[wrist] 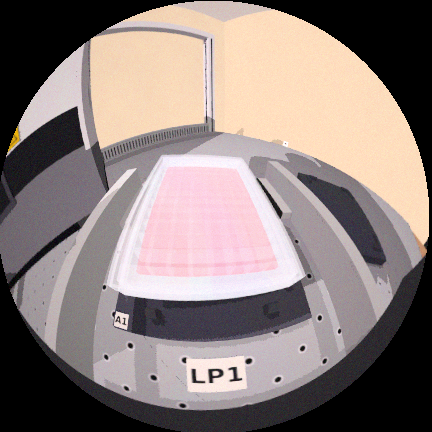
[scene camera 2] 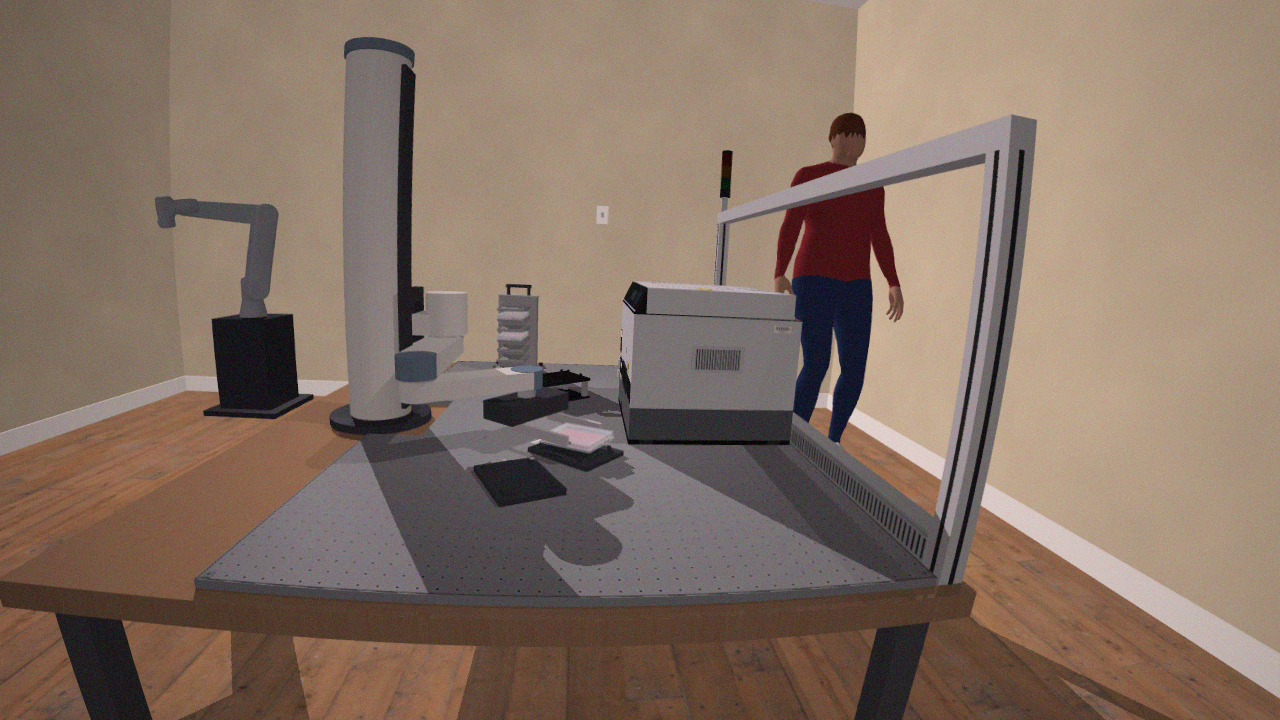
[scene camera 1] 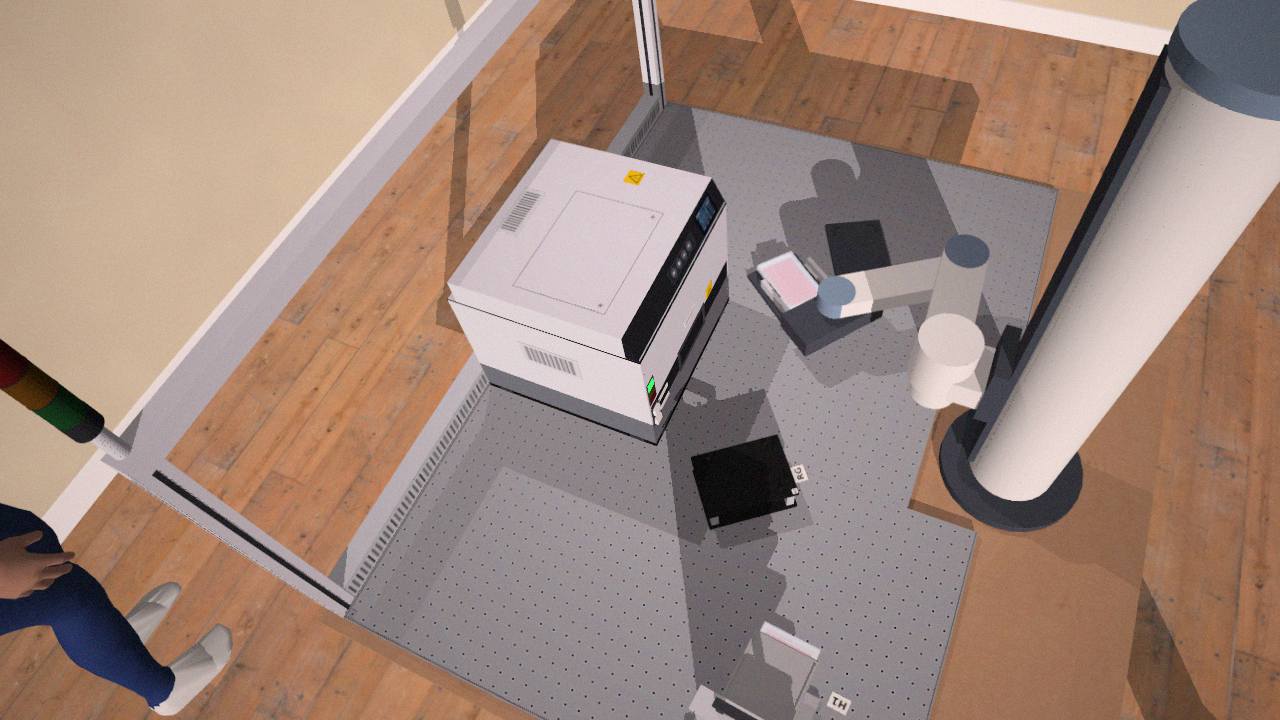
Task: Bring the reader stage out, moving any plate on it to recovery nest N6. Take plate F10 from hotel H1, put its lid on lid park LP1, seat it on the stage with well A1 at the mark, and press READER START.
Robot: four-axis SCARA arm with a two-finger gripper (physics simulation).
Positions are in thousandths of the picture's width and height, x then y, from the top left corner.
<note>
In view: my gripper (scene camera 2: 457, 603) and a dark nest labelled LP1 (scene camera 2: 456, 641).
My gripper also shows in scene camera 1 (scene camera 1: 614, 377).
</note>
